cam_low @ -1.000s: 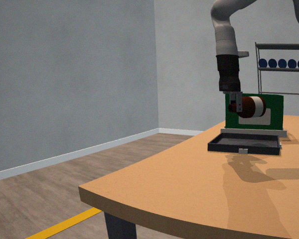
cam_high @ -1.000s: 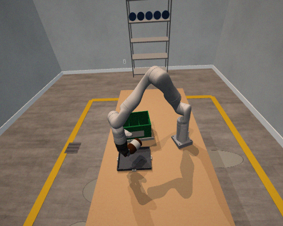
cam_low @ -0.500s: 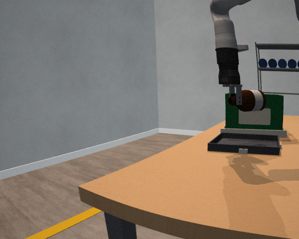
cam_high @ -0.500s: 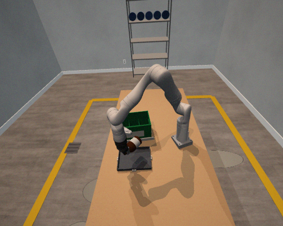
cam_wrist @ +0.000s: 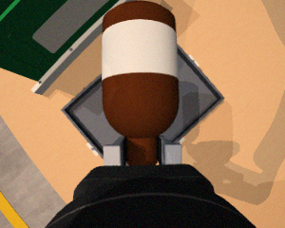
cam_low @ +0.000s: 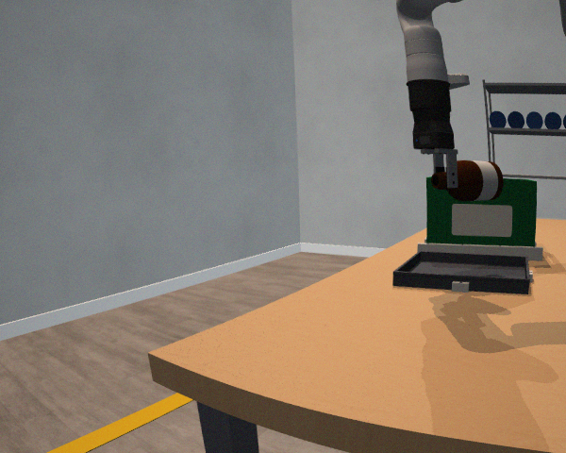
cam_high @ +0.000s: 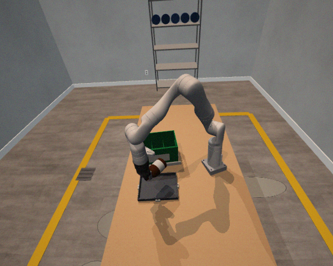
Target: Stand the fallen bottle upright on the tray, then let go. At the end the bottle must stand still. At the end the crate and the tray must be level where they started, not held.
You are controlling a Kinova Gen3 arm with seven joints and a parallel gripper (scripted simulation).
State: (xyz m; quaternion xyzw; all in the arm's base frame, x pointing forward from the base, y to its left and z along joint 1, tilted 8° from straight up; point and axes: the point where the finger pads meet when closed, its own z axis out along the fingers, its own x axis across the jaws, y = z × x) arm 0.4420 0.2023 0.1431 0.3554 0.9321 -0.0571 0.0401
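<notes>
The brown bottle is 30 mm behind my hand, 40 mm to the right of it and 10 mm below it. From my hand the other things lie so: green crate (50 mm behind, 310 mm to the right, 100 mm below); dark tray (40 mm behind, 40 mm to the right, 170 mm below).
</notes>
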